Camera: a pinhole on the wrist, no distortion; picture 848 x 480 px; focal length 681.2 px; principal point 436.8 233.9 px. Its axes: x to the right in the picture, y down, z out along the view. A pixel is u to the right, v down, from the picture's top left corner.
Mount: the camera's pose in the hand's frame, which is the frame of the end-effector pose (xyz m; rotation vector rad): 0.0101 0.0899 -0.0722 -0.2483 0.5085 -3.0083
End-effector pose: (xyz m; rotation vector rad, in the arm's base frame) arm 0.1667 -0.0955 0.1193 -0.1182 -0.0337 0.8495
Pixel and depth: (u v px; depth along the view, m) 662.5 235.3 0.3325
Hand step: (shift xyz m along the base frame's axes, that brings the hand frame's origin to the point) -0.0251 -0.0264 0.2557
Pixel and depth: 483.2 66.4 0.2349
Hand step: -0.0424 0.0834 0.1585
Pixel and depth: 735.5 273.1 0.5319
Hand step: -0.0178 -0.1413 0.4620
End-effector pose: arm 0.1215 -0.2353 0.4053 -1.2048 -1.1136 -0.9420
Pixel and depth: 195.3 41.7 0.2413
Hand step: 0.0889 0.1760 0.1120
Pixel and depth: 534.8 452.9 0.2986
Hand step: -0.1172 0.1650 0.0477
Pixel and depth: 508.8 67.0 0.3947
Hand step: 0.0085 0.3382 0.0239
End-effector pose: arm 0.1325 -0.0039 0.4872 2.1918 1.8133 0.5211
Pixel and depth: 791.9 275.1 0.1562
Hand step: 0.0479 -0.0432 -0.0699
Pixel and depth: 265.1 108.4 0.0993
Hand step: 0.0875 0.0355 0.0172
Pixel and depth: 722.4 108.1 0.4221
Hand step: 0.1512 -0.0821 -0.3443
